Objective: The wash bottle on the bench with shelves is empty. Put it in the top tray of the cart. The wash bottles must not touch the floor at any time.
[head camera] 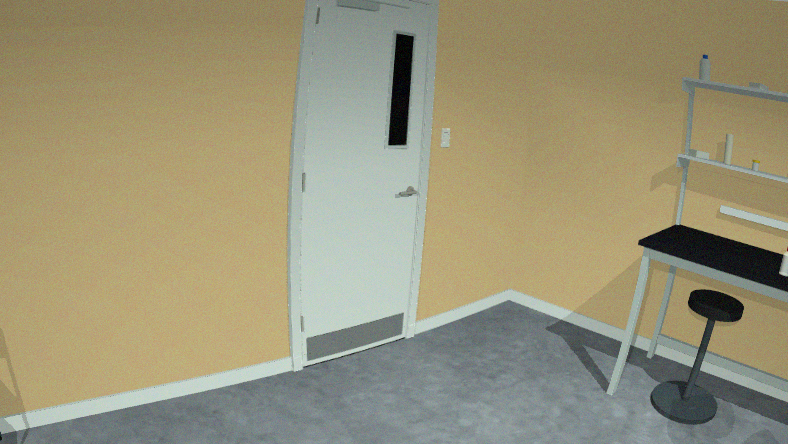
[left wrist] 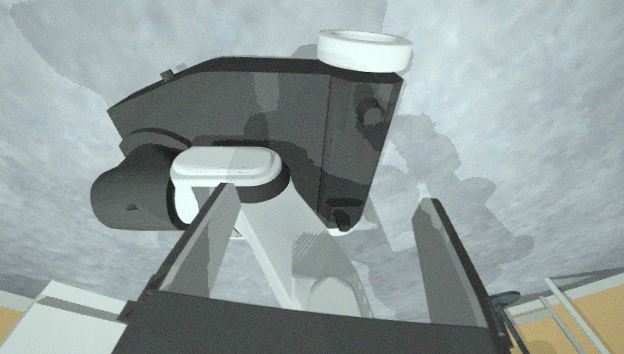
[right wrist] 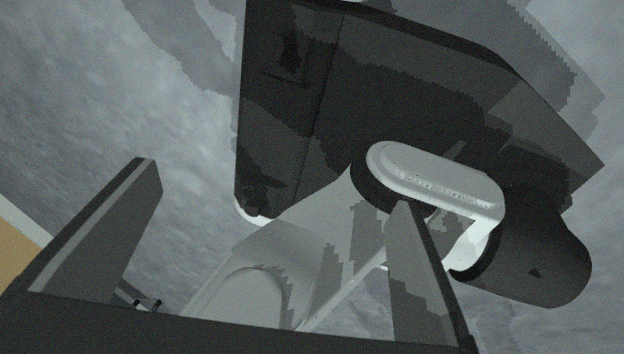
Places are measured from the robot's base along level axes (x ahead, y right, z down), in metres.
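Where they show: left gripper, fingertip midpoint: [left wrist: 324, 201]; right gripper, fingertip midpoint: [right wrist: 278, 195].
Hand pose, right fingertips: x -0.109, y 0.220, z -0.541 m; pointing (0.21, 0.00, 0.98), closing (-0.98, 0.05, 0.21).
After its pixels a point has its place.
The bench with shelves [head camera: 711, 250] stands at the right in the head view, with a black top and two shelves above it. A white bottle with a bit of red at its top [head camera: 784, 264] @(z -0.971, x 1.547, y 2.001 m) is cut off by the right edge of that view, on the bench top; I cannot tell if it is a wash bottle. I cannot make out the cart in any view. My left gripper [left wrist: 324, 201] @(z -0.540, x -0.129, y -0.259 m) is open and empty, beside my own base. My right gripper [right wrist: 278, 195] @(z -0.541, x -0.109, y 0.220 m) is open and empty too, away from the bench.
A black stool [head camera: 715, 305] stands at the bench's front. A closed door [head camera: 352, 220] @(z -0.802, x 2.590, y -0.105 m) is in the wall left of the bench. The upper shelf [head camera: 733, 89] holds a blue-capped bottle [head camera: 704, 68] @(z -1.917, x 2.351, y 1.869 m). A white cabinet-like block [left wrist: 65, 320] @(z -0.204, x -1.576, y 1.194 m) shows at the left wrist view's lower left.
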